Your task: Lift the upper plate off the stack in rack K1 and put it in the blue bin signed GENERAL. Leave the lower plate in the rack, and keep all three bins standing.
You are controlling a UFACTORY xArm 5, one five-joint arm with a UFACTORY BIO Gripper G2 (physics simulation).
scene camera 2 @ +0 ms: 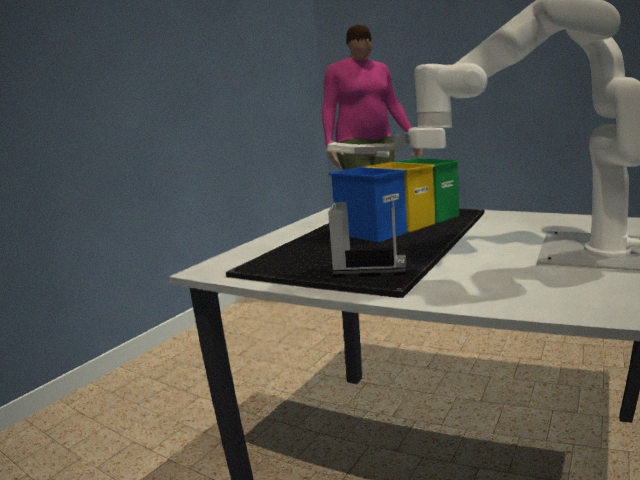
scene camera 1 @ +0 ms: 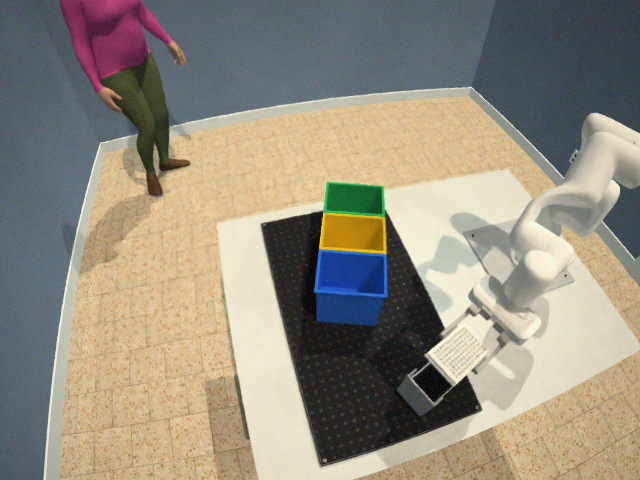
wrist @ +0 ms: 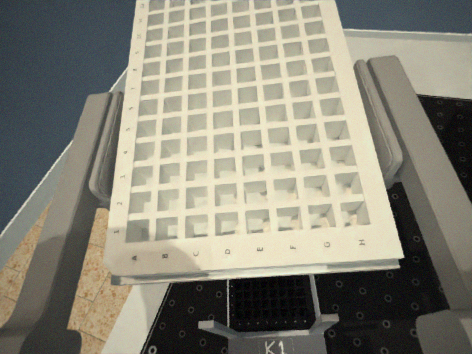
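Where they show: hand, its tool point: (scene camera 2: 367,149) (scene camera 1: 464,348) (wrist: 238,136); arm's base, origin of its link: (scene camera 2: 607,250).
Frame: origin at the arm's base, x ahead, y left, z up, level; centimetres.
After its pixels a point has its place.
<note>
My gripper (scene camera 1: 459,353) {x 48.4, y 35.8, z 27.0 cm} (scene camera 2: 357,148) (wrist: 246,135) {x 48.4, y 35.8, z 27.0 cm} is shut on the white upper plate (scene camera 1: 457,351) {x 50.2, y 36.3, z 27.3 cm} (wrist: 240,120) {x 48.8, y 35.9, z 27.4 cm}, with one finger on each long side. The plate hangs about level, above rack K1 (scene camera 1: 416,397) {x 55.7, y 40.6, z 9.7 cm} (scene camera 2: 339,240) {x 52.0, y 43.5, z 8.6 cm} (wrist: 240,345) {x 41.8, y 36.3, z 2.0 cm} and clear of its posts. In scene camera 2 the near finger largely hides it. The black lower plate (scene camera 1: 433,382) {x 48.4, y 36.4, z 3.5 cm} (scene camera 2: 369,257) {x 48.2, y 38.1, z 3.7 cm} (wrist: 270,300) {x 46.7, y 35.1, z 3.7 cm} sits at the bottom of the rack. The blue bin (scene camera 1: 348,308) {x 68.3, y 14.6, z 10.0 cm} (scene camera 2: 367,206) {x 63.1, y 15.7, z 9.8 cm} stands upright, with a small blurred sign (scene camera 2: 390,197) {x 58.7, y 10.8, z 11.6 cm} on its side.
The yellow bin (scene camera 1: 354,235) {x 62.4, y -9.7, z 9.9 cm} (scene camera 2: 419,209) {x 56.3, y -1.2, z 6.1 cm} and green bin (scene camera 1: 354,198) {x 60.3, y -22.8, z 12.5 cm} (scene camera 2: 447,198) {x 53.4, y -15.1, z 7.0 cm} stand upright in a row behind the blue one. The bins and rack are on a black perforated mat (scene camera 1: 336,413) {x 74.5, y 39.9, z 0.4 cm} (scene camera 2: 289,258) {x 72.7, y 37.5, z 0.4 cm}. A person (scene camera 1: 121,46) (scene camera 2: 361,98) stands beyond the table (scene camera 1: 248,361) {x 96.7, y 22.8, z -0.9 cm} (scene camera 2: 516,294) {x 14.8, y 35.4, z -0.9 cm}.
</note>
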